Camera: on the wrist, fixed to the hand. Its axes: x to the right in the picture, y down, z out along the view.
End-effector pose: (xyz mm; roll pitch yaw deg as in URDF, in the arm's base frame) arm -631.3 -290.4 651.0 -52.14 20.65 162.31
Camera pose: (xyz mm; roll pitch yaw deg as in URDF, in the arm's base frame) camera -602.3 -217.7 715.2 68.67 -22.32 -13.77
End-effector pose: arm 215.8 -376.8 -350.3 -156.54 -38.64 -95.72
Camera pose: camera 297.1 -324.7 -319.9 172.61 35.51 81.13
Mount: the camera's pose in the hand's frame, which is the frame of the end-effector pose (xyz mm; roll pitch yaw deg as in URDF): -27.8 -93.8 -26.0 18.02 1.81 -176.42
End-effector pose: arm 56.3 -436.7 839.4 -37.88 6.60 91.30
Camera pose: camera 146.8 -458.0 879.4 55.36 -7.35 -84.73
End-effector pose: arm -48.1 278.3 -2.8 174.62 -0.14 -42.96
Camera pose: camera -3.2 367.4 14.2 -156.62 -1.33 133.31
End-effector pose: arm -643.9 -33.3 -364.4 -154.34 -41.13 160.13
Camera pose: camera -609.5 -123.7 -334.4 170.33 37.91 -22.96
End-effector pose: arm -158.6 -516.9 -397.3 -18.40 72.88 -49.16
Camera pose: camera -234.4 -577.8 -369.3 24.12 -71.87 143.68
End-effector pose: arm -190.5 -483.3 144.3 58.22 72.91 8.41
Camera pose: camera -282.9 -524.6 143.4 -41.16 -68.91 -170.63
